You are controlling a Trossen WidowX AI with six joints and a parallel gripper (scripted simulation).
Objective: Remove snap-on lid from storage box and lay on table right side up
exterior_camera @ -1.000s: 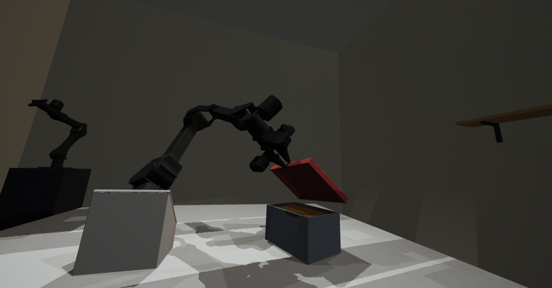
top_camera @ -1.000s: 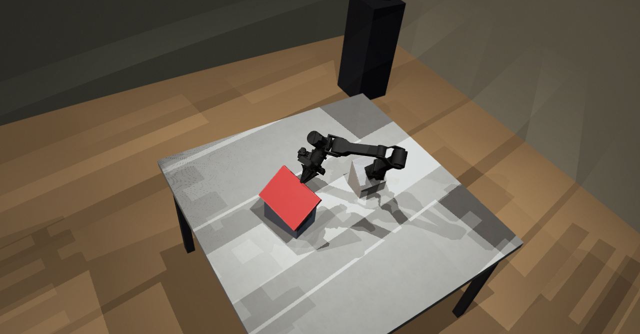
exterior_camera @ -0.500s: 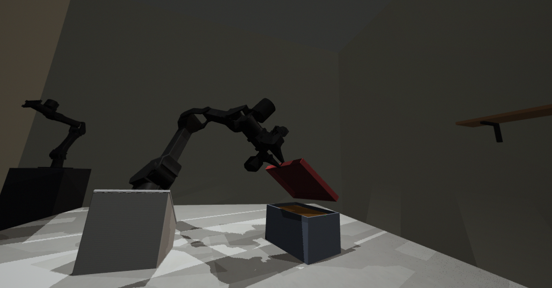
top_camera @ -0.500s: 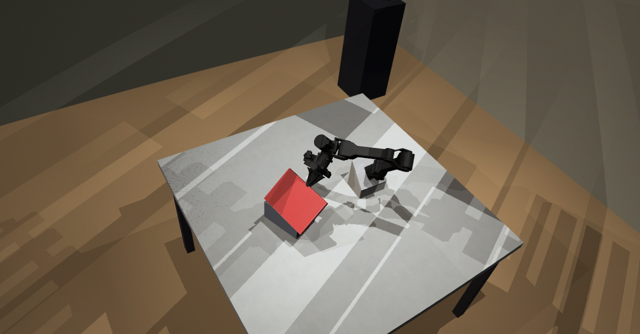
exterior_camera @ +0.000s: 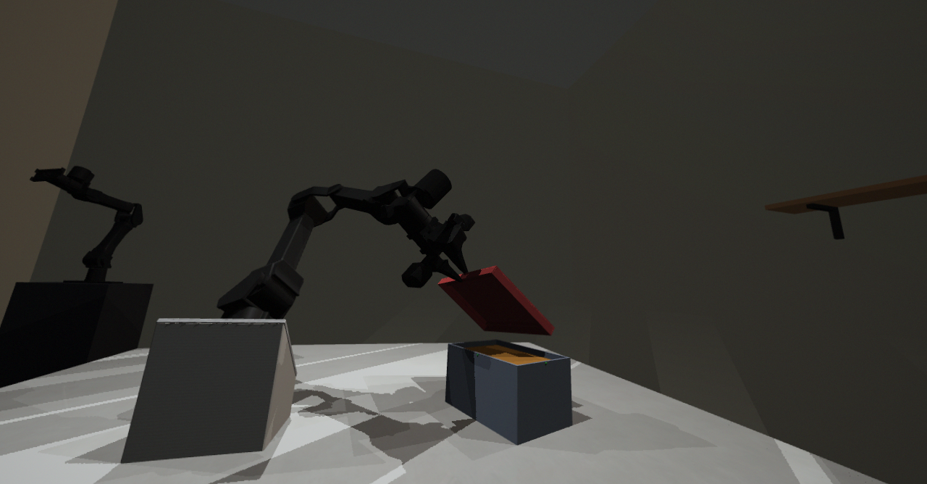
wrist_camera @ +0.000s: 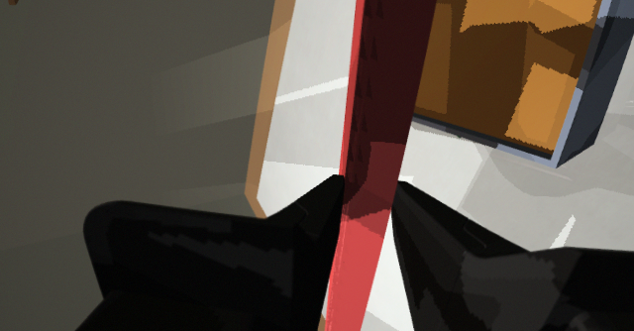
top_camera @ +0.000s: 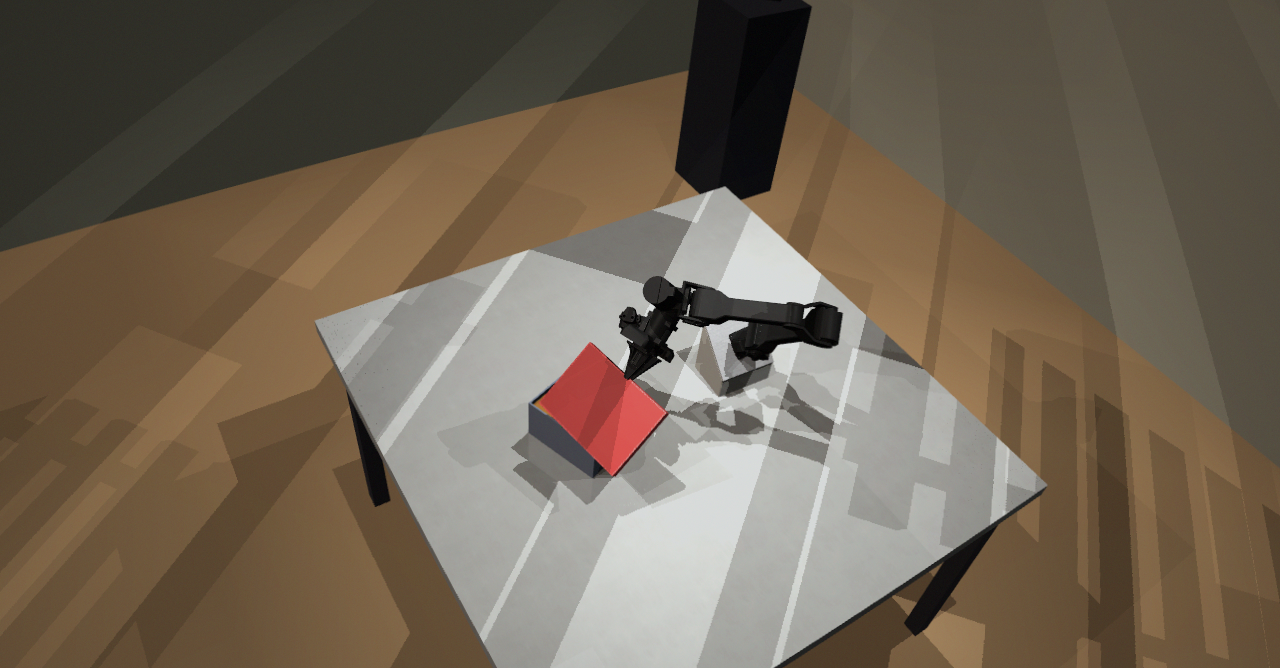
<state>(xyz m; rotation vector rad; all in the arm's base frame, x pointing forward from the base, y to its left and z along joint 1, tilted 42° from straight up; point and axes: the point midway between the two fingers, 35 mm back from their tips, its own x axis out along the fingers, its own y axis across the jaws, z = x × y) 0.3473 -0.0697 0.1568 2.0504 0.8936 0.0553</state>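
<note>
The red lid is 6 cm ahead of my gripper tip, 5 cm below it and 1 cm to the left of it. The rest, counted from my gripper tip: storage box (18 cm below, 7 cm to the right, 7 cm ahead).
</note>
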